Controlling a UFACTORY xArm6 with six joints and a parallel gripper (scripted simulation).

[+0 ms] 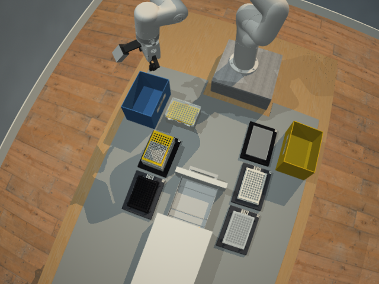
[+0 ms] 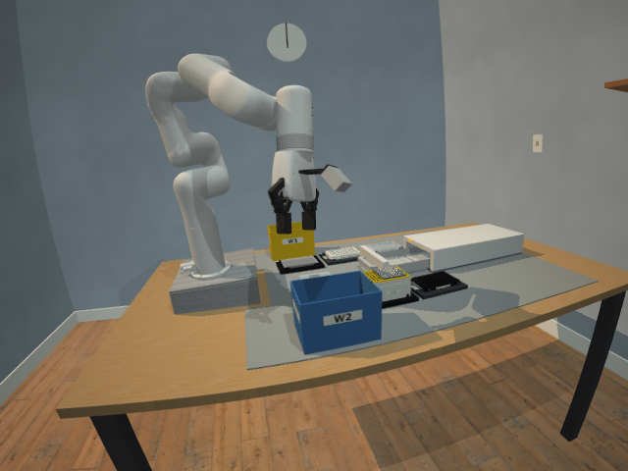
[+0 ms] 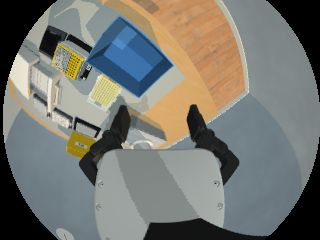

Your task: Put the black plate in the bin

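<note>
Right now my hand is 430 mm short of the black plate, 110 mm to the right of it and 240 mm above it. Also, from my hand: yellow-topped tip box: 240 mm ahead, 110 mm to the left, 210 mm below; work nest N2: 430 mm ahead, 110 mm to the left, 260 mm below; blue bin W2: 70 mm ahead, 220 mm below.
</note>
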